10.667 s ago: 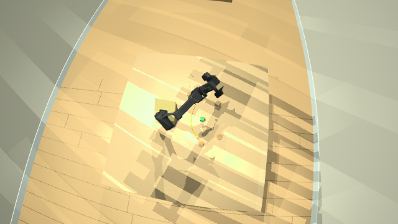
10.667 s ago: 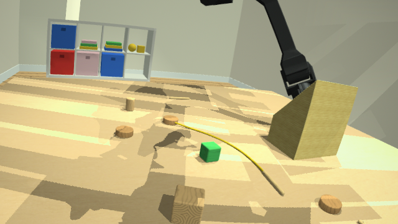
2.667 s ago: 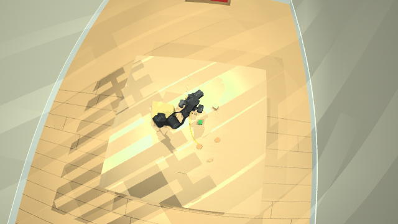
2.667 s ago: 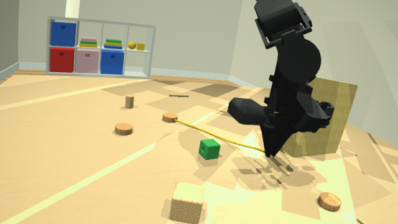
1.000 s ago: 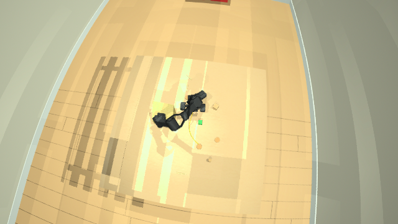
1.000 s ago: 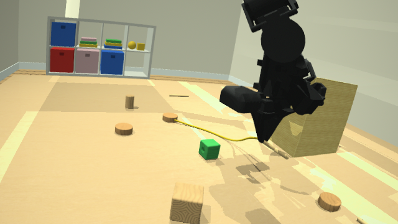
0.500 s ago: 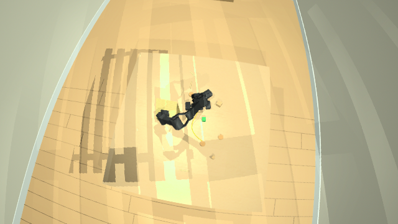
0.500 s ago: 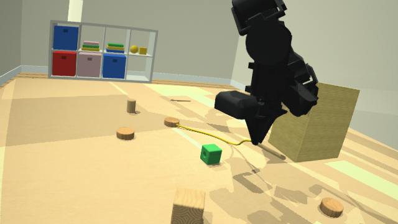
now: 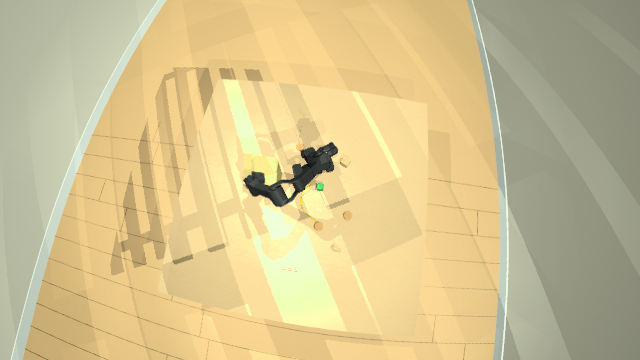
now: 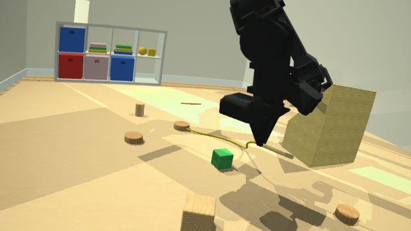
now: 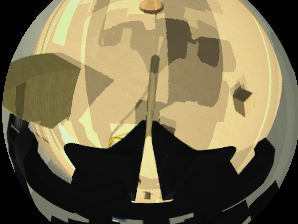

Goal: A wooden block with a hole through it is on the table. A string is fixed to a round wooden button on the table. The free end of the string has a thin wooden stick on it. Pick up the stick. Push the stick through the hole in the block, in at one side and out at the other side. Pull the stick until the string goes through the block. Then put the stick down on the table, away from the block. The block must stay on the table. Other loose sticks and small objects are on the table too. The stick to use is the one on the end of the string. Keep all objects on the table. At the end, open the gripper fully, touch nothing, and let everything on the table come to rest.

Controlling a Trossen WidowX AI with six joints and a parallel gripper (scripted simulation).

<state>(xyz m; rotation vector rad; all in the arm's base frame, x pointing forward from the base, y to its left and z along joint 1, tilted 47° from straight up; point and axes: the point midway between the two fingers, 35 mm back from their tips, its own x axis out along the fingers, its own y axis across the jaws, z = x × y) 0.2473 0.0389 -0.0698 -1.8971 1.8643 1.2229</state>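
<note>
Now: gripper tip 50 mm short of the green cube, 40 mm to the left of it and 50 mm above it. From my gripper tip the other things lie so: wooden block (150 mm ahead, 110 mm to the left, 40 mm below); peg (170 mm ahead, 330 mm to the right, 40 mm below); round wooden button (70 mm ahead, 240 mm to the right, 60 mm below).
</note>
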